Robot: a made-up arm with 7 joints. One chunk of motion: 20 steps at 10 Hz.
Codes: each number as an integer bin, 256 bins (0 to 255) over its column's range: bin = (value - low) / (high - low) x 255, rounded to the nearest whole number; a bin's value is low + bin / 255 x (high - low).
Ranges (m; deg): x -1.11..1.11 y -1.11..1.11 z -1.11..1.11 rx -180..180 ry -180..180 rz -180..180
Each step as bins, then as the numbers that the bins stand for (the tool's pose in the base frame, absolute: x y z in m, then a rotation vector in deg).
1 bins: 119 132 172 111 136 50
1 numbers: -0.0740 0.0392 0.3874 -23.29 12.00 -109.41
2 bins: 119 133 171 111 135 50
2 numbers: -0.0740 0.0479 0.3787 -23.29 10.59 -109.41
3 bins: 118 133 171 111 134 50
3 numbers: -0.0827 0.0479 0.3787 -23.29 9.18 -109.41
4 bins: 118 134 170 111 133 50
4 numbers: -0.0827 0.0566 0.3700 -23.29 7.76 -109.41
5 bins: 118 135 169 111 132 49
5 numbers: -0.0827 0.0653 0.3613 -23.29 6.35 -110.82
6 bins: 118 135 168 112 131 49
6 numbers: -0.0827 0.0653 0.3526 -21.88 4.94 -110.82
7 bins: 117 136 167 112 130 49
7 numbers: -0.0914 0.0740 0.3439 -21.88 3.53 -110.82
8 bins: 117 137 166 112 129 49
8 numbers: -0.0914 0.0827 0.3352 -21.88 2.12 -110.82
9 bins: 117 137 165 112 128 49
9 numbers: -0.0914 0.0827 0.3265 -21.88 0.71 -110.82
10 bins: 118 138 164 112 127 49
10 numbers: -0.0827 0.0914 0.3178 -21.88 -0.71 -110.82
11 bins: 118 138 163 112 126 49
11 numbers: -0.0827 0.0914 0.3091 -21.88 -2.12 -110.82
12 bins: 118 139 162 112 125 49
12 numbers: -0.0827 0.1001 0.3004 -21.88 -3.53 -110.82
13 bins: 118 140 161 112 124 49
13 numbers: -0.0827 0.1088 0.2916 -21.88 -4.94 -110.82
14 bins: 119 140 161 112 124 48
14 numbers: -0.0740 0.1088 0.2916 -21.88 -4.94 -112.24
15 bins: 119 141 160 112 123 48
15 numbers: -0.0740 0.1175 0.2829 -21.88 -6.35 -112.24
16 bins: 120 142 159 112 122 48
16 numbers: -0.0653 0.1262 0.2742 -21.88 -7.76 -112.24
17 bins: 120 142 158 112 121 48
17 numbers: -0.0653 0.1262 0.2655 -21.88 -9.18 -112.24
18 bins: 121 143 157 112 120 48
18 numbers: -0.0566 0.1349 0.2568 -21.88 -10.59 -112.24
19 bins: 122 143 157 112 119 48
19 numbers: -0.0479 0.1349 0.2568 -21.88 -12.00 -112.24
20 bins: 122 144 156 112 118 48
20 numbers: -0.0479 0.1436 0.2481 -21.88 -13.41 -112.24
